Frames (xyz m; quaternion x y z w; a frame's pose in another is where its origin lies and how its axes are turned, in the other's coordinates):
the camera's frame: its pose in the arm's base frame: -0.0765 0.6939 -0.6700 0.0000 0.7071 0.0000 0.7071
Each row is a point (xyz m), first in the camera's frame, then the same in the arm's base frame.
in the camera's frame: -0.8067 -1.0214 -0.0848
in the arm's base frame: -0.1613 -0.3275 0.1367
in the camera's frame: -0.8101 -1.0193 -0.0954
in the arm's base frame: -0.1719 -0.3254 0.1401
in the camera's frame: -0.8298 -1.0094 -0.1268
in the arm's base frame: -0.2033 -0.3155 0.1598
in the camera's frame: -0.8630 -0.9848 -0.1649
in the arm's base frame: -0.2414 -0.2909 0.1930
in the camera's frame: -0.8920 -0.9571 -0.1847
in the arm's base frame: -0.2612 -0.2632 0.2220
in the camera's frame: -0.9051 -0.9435 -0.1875
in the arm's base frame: -0.2640 -0.2496 0.2351
